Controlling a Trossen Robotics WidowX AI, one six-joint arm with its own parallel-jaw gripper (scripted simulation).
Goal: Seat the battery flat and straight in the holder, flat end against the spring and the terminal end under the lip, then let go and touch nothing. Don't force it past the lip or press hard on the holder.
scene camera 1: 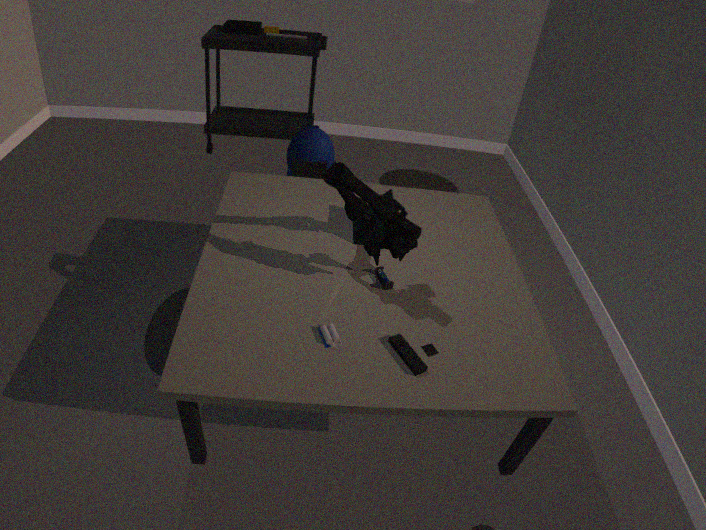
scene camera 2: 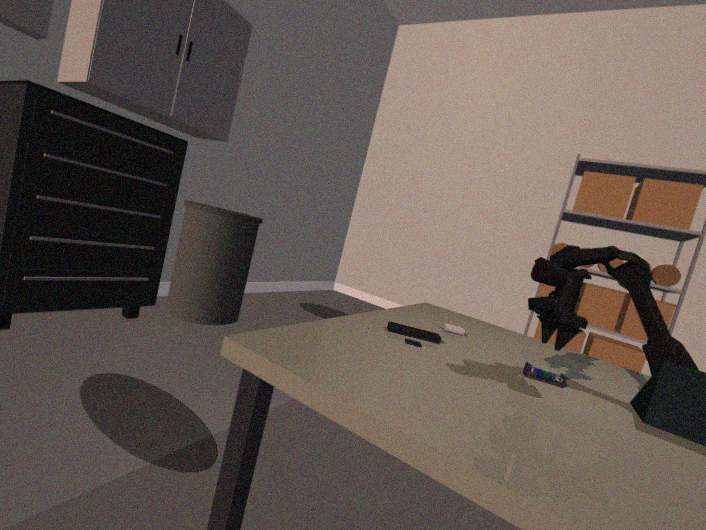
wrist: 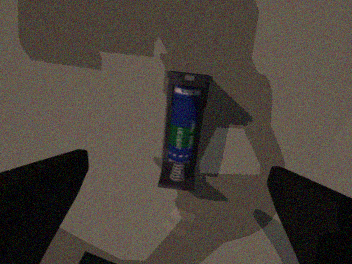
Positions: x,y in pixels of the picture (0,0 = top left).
Labels:
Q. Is my gripper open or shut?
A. Open.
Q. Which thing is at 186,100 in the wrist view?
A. A blue battery.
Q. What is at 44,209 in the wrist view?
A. My gripper.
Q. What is my gripper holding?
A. Nothing.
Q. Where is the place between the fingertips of my gripper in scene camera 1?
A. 388,262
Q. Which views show my gripper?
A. Scene camera 1, scene camera 2 and the wrist view: all of them.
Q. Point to a black remote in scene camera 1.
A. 405,352

